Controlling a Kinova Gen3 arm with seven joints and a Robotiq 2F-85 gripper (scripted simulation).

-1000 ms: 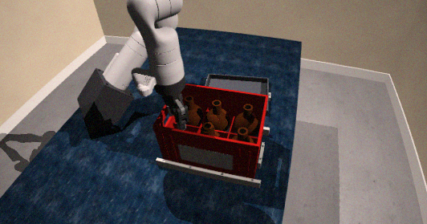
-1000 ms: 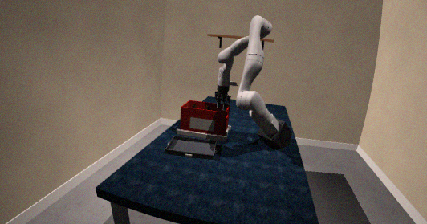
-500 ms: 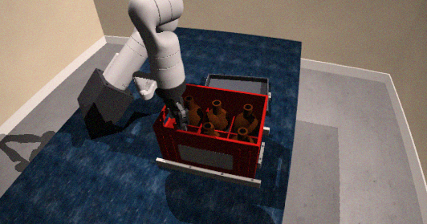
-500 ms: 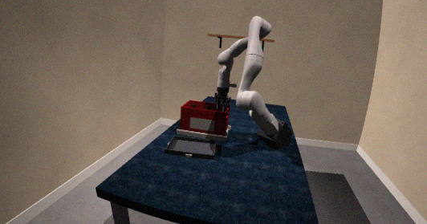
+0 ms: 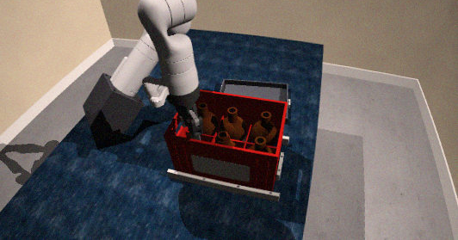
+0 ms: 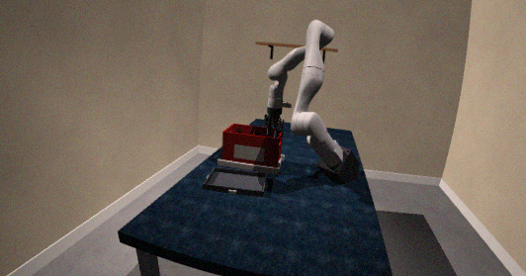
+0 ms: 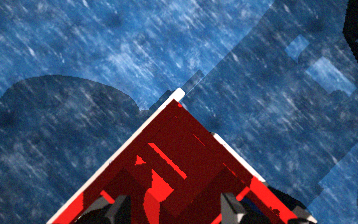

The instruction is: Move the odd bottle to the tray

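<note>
Now: hand 70 mm to the right of the crate, 70 mm short of it and 70 mm above it. The rest, counted from my hand: grey tray 330 mm to the left, 140 mm below, 20 mm behind.
</note>
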